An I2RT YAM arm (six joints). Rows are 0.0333 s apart.
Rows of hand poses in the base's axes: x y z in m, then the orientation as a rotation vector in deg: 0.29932 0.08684 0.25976 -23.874 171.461 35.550; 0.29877 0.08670 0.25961 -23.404 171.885 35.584; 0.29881 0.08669 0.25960 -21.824 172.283 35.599; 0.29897 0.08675 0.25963 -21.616 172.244 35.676; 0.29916 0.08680 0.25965 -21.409 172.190 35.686; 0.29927 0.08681 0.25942 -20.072 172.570 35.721; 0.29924 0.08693 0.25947 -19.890 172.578 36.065; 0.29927 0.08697 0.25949 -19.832 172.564 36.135; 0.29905 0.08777 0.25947 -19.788 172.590 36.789; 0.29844 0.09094 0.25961 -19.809 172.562 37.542
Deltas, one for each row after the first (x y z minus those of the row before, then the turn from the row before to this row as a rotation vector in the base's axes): -0.00055 -0.00014 -0.00015 -0.072 0.410 -0.261; 0.00004 -0.00001 -0.00001 -0.041 0.392 -0.987; 0.00016 0.00006 0.00003 0.062 -0.013 -0.136; 0.00019 0.00005 0.00002 0.026 -0.045 -0.141; 0.00011 0.00001 -0.00023 -0.032 0.393 -0.825; -0.00003 0.00012 0.00005 0.211 0.103 -0.099; 0.00003 0.00004 0.00002 0.047 0.007 -0.036; -0.00022 0.00080 -0.00002 0.390 0.202 0.011; -0.00061 0.00317 0.00014 0.461 0.178 0.053
